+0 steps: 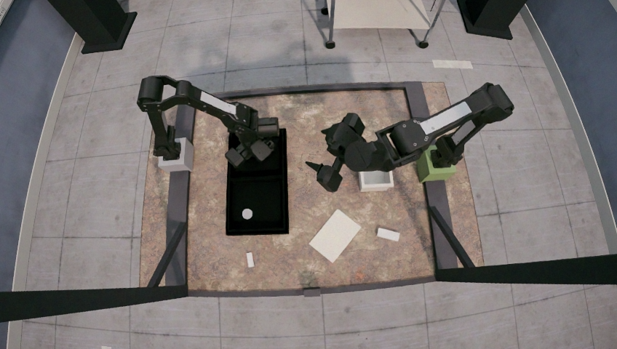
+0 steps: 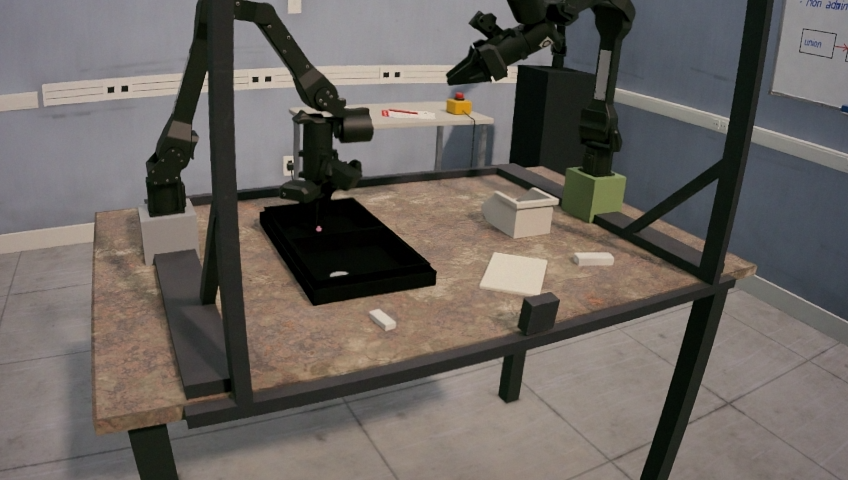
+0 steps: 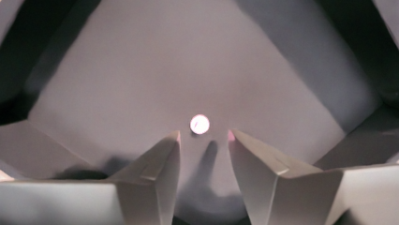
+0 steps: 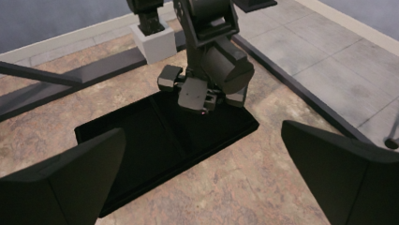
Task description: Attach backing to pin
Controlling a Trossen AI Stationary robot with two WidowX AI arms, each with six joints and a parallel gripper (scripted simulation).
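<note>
The pink rubber backing lies 5 cm below my left hand. The rest, counted from my left hand: flat white card: 29 cm to the right, 28 cm behind, 5 cm below; then pin: 22 cm behind, 4 cm below, 1 cm to the left; then black tray: 10 cm behind, 3 cm below, 2 cm to the right.
</note>
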